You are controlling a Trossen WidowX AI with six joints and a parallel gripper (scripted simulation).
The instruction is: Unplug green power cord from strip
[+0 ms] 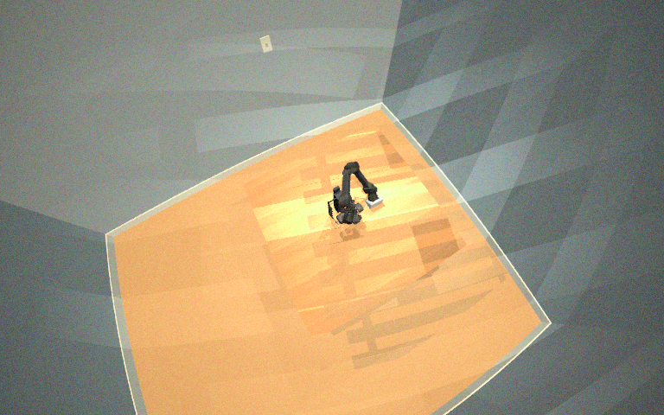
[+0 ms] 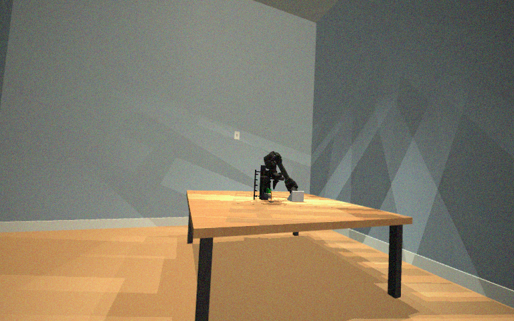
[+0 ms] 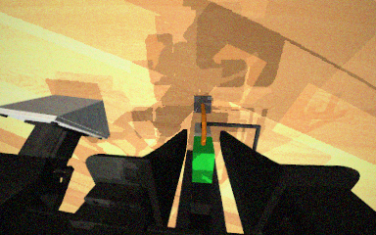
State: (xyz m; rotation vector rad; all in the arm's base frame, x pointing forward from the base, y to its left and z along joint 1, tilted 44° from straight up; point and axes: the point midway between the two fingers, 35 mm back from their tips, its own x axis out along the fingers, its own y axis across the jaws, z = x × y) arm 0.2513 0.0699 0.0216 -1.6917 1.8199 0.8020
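Now: gripper tip 6 cm to the left of the green plug, 1 cm short of it and 1 cm above it.
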